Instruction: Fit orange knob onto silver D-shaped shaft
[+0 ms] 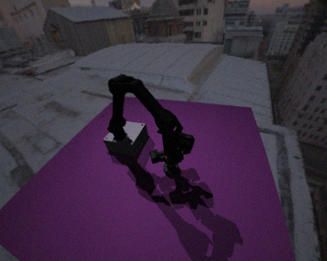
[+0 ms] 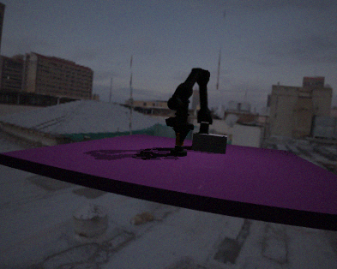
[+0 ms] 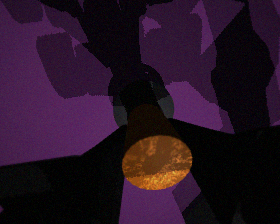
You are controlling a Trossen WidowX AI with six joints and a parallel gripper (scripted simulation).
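My gripper tip is 30 mm above the round dark pedestal. From my gripper tip the other things lie so: orange knob 30 mm above.
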